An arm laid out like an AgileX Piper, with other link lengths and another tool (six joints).
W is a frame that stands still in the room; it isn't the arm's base.
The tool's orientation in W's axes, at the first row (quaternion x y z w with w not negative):
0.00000, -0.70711, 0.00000, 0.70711
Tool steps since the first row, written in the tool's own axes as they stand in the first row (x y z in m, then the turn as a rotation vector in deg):
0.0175, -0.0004, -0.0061, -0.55, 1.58, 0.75
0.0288, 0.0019, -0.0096, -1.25, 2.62, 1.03
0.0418, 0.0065, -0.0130, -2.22, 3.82, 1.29
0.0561, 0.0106, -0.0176, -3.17, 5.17, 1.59
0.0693, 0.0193, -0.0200, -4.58, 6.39, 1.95
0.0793, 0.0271, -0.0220, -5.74, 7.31, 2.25
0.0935, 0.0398, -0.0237, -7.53, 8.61, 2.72
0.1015, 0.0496, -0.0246, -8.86, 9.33, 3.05
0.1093, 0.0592, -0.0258, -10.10, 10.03, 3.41
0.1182, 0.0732, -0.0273, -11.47, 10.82, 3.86
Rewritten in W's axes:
0.0061, -0.0004, 0.0175, -0.75, 1.58, -0.55
0.0096, 0.0019, 0.0288, -1.03, 2.62, -1.25
0.0130, 0.0065, 0.0418, -1.29, 3.82, -2.22
0.0176, 0.0106, 0.0561, -1.59, 5.17, -3.17
0.0200, 0.0193, 0.0693, -1.95, 6.39, -4.58
0.0220, 0.0271, 0.0793, -2.25, 7.31, -5.74
0.0237, 0.0398, 0.0935, -2.72, 8.61, -7.53
0.0246, 0.0496, 0.1015, -3.05, 9.33, -8.86
0.0258, 0.0592, 0.1093, -3.41, 10.03, -10.10
0.0273, 0.0732, 0.1182, -3.86, 10.82, -11.47

